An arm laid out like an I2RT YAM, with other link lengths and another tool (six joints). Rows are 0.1 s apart.
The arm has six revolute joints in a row. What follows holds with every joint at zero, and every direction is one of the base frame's.
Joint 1 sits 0.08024 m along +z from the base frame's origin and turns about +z.
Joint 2 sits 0.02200 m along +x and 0.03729 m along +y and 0.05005 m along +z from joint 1 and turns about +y.
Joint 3 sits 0.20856 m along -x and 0.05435 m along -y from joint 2 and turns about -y.
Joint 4 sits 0.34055 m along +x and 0.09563 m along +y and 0.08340 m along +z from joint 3 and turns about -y.
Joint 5 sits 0.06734 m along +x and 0.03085 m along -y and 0.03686 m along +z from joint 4 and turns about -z.
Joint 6 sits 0.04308 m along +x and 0.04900 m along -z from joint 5 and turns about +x.
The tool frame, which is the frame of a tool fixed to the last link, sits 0.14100 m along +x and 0.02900 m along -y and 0.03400 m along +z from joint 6; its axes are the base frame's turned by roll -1.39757, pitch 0.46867 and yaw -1.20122 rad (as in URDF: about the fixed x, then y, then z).
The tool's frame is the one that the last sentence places.
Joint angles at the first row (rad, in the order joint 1, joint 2, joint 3, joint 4, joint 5, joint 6):
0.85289, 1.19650, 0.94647, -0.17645, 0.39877, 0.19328
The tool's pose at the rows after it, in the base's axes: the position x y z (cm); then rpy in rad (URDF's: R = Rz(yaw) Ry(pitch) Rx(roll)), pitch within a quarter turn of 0, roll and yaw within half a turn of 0:
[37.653 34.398 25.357 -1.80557 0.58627 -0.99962]
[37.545 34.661 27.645 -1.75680 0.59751 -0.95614]
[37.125 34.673 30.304 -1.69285 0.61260 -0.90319]
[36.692 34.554 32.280 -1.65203 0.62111 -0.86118]
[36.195 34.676 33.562 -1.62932 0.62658 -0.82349]
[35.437 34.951 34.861 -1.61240 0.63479 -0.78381]
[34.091 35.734 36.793 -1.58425 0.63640 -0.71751]
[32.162 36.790 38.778 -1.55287 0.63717 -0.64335]
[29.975 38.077 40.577 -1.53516 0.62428 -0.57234]
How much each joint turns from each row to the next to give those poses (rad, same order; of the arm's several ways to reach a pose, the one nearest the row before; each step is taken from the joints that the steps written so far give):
0.00000, -0.00150, 0.01524, 0.00466, 0.00924, -0.00457
0.00001, -0.01530, 0.02760, 0.00149, -0.01524, -0.00613
0.00154, -0.03211, 0.01848, 0.00460, -0.01539, -0.00158
-0.00155, -0.02913, 0.01385, -0.00763, -0.01994, -0.00306
0.00153, -0.02002, 0.01072, -0.01073, -0.02293, -0.00305
0.00763, -0.01847, 0.01686, -0.02146, -0.02310, 0.00149
0.02148, -0.01686, 0.02911, -0.02146, -0.02749, -0.00611
0.03827, -0.01540, 0.03063, -0.01997, -0.01698, -0.00306
0.04744, -0.00462, 0.03682, -0.02296, -0.01071, -0.01527

